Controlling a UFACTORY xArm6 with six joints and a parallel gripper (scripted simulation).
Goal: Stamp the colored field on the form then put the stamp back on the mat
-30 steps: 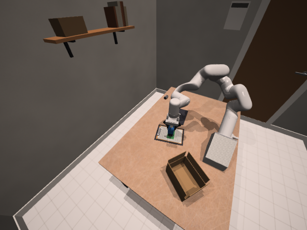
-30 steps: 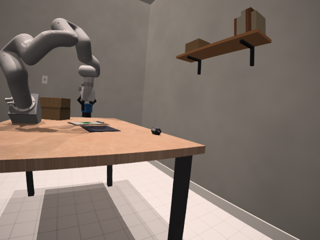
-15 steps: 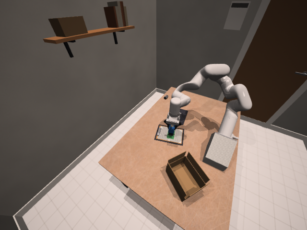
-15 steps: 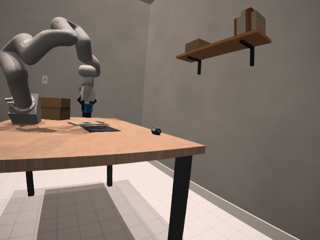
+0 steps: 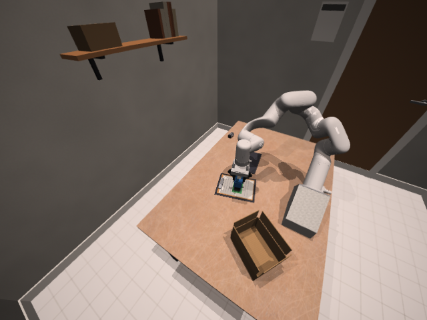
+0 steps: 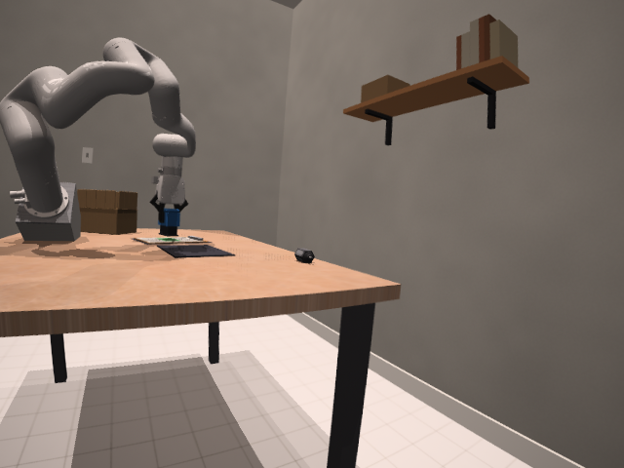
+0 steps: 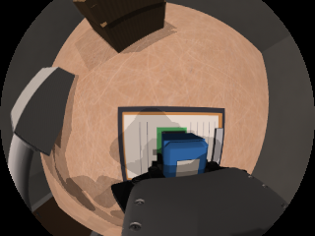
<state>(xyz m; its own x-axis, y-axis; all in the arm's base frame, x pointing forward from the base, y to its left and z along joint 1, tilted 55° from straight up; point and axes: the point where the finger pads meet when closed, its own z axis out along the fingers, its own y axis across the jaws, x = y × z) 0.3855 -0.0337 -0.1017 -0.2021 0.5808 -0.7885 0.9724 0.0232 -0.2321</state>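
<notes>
My gripper is now 20 mm above the blue stamp. From my hand the other things lie so: form 80 mm below, 20 mm ahead; then dark object 520 mm to the right, 250 mm ahead, 70 mm below; then dark mat 270 mm to the right, 80 mm below, 20 mm ahead.
</notes>
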